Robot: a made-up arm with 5 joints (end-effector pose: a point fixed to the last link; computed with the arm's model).
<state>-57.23 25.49 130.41 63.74 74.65</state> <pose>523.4 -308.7 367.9 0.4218 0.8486 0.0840 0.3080</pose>
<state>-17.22 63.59 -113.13 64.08 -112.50</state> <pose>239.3 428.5 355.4 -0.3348 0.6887 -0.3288 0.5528</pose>
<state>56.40 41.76 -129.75 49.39 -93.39</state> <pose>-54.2 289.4 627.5 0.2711 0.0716 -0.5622 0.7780</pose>
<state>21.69 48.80 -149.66 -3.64 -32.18</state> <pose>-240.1 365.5 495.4 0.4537 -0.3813 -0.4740 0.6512</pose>
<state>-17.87 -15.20 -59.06 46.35 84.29</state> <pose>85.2 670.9 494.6 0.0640 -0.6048 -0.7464 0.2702</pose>
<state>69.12 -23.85 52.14 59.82 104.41</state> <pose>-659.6 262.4 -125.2 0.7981 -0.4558 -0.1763 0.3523</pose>
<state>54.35 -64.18 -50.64 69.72 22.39</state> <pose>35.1 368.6 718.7 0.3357 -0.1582 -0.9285 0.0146</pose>
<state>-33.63 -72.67 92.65 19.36 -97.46</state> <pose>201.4 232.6 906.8 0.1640 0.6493 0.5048 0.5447</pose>
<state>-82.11 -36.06 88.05 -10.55 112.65</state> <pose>458.1 -231.1 670.5 0.0631 -0.4361 0.8829 0.1623</pose>
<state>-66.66 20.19 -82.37 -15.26 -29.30</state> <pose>286.4 258.0 770.2 0.1405 0.5058 -0.5279 0.6676</pose>
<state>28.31 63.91 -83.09 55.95 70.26</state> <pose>-405.1 430.6 191.8 0.5165 -0.6304 -0.4017 0.4176</pose>
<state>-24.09 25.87 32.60 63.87 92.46</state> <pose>-318.2 -61.4 972.5 0.4338 0.1089 -0.4258 0.7865</pose>
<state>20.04 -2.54 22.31 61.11 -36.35</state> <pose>-435.2 401.2 620.1 -0.1654 0.2867 -0.1423 0.9329</pose>
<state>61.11 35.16 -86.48 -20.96 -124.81</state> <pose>-441.1 376.0 218.8 -0.2674 -0.1442 0.0611 0.9508</pose>
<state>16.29 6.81 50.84 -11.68 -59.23</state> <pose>-165.0 -26.6 745.5 0.0508 0.5590 0.5633 0.6063</pose>
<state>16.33 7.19 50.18 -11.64 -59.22</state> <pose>-167.1 -26.3 745.8 0.0498 0.5584 0.5611 0.6091</pose>
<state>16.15 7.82 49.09 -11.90 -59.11</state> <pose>-166.7 -27.0 746.3 0.0520 0.5592 0.5577 0.6112</pose>
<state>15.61 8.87 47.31 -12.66 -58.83</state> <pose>-162.2 -29.7 747.1 0.0593 0.5624 0.5527 0.6121</pose>
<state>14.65 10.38 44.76 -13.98 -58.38</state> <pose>-153.1 -34.7 748.0 0.0724 0.5682 0.5458 0.6116</pose>
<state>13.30 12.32 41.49 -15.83 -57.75</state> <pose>-140.0 -42.1 748.6 0.0908 0.5760 0.5370 0.6096</pose>
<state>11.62 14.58 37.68 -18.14 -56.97</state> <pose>-123.4 -51.7 748.6 0.1139 0.5850 0.5268 0.6061</pose>
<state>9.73 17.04 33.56 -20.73 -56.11</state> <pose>-105.1 -63.1 747.5 0.1395 0.5942 0.5158 0.6012</pose>
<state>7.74 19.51 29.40 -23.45 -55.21</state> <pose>-86.2 -75.5 745.1 0.1663 0.6030 0.5045 0.5952</pose>
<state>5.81 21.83 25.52 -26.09 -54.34</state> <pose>-68.3 -88.0 741.7 0.1921 0.6107 0.4939 0.5884</pose>
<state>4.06 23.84 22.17 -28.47 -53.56</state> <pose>-52.3 -99.4 737.6 0.2153 0.6171 0.4847 0.5813</pose>
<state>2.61 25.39 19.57 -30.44 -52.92</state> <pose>-39.3 -108.9 733.4 0.2345 0.6221 0.4773 0.5746</pose>
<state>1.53 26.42 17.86 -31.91 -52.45</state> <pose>-29.4 -116.0 729.6 0.2489 0.6259 0.4722 0.5686</pose>
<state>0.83 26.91 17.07 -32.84 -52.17</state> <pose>-22.5 -120.3 726.7 0.2583 0.6288 0.4696 0.5633</pose>
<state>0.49 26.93 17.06 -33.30 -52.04</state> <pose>-18.3 -122.2 724.8 0.2632 0.6309 0.4690 0.5592</pose>
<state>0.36 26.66 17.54 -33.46 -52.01</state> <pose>-15.7 -122.6 723.5 0.2654 0.6325 0.4697 0.5558</pose>
